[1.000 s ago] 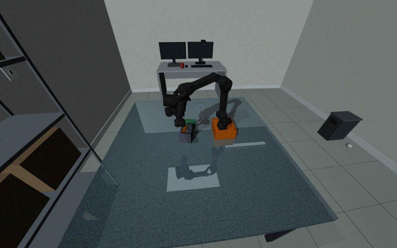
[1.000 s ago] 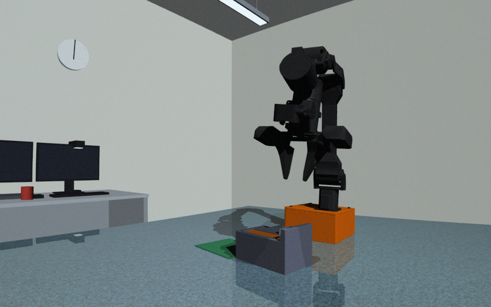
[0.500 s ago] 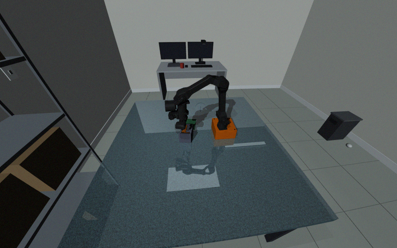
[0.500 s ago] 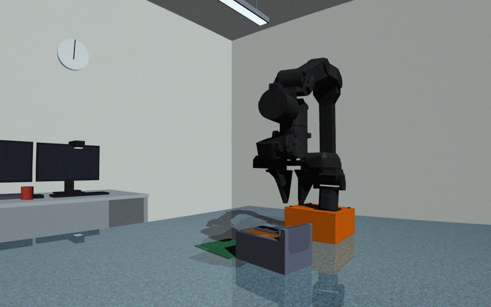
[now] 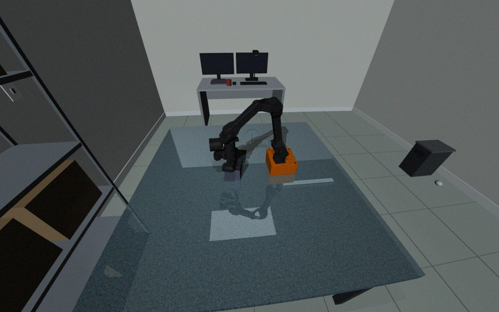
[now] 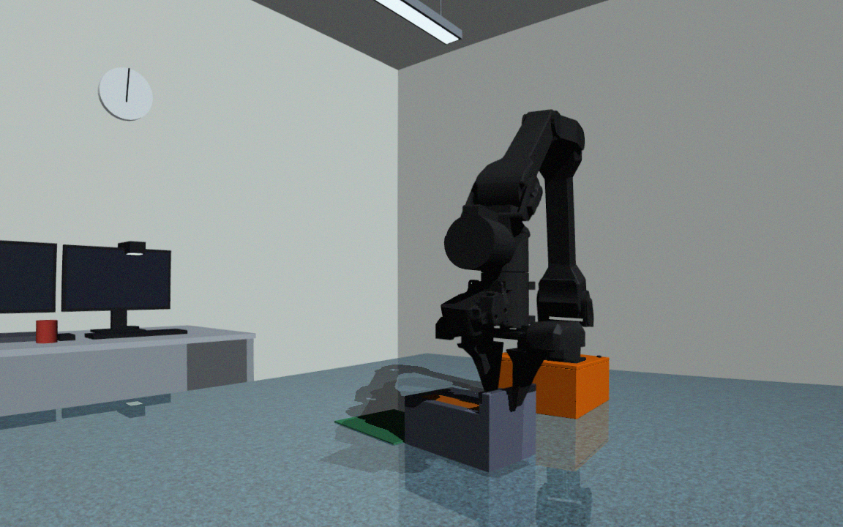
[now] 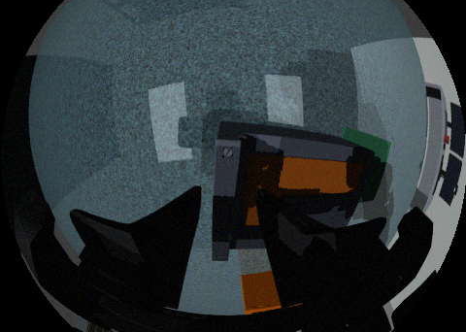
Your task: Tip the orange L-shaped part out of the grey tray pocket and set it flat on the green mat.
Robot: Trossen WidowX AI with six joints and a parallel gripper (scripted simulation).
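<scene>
Right now the orange L-shaped part is 2 cm behind my gripper tip, 5 cm to the right of it and 2 cm below it. The rest, counted from my gripper tip: green mat: 6 cm behind, 21 cm to the right, 9 cm below.
</scene>
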